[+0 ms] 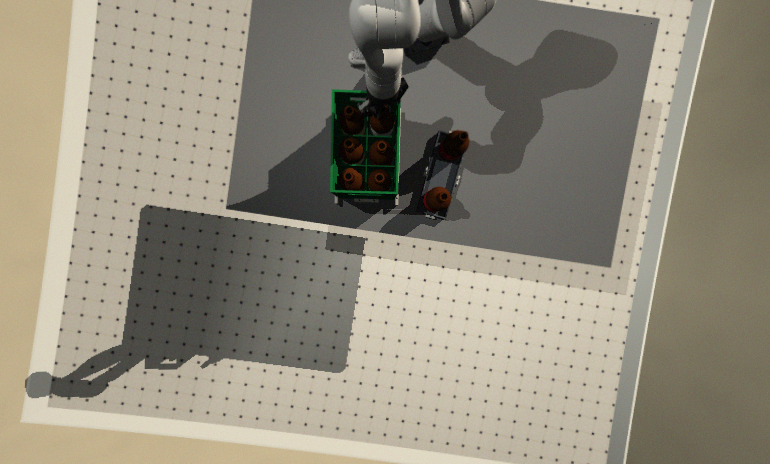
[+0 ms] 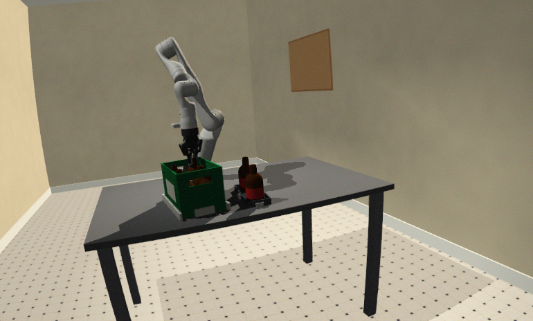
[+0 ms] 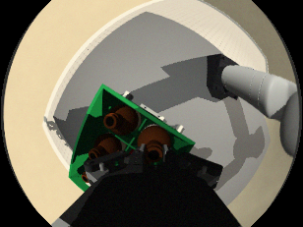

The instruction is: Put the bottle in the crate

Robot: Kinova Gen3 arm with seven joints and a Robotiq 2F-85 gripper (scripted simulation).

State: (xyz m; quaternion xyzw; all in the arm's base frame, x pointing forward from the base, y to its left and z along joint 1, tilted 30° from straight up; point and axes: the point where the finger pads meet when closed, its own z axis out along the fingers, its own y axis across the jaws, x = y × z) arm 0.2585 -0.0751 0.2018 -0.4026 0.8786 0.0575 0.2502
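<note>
The green crate is 100 mm ahead of my hand, 10 mm to the right of it and 90 mm below it. The rest, counted from my hand: dark tray: 50 mm ahead, 240 mm to the left, 160 mm below.
</note>
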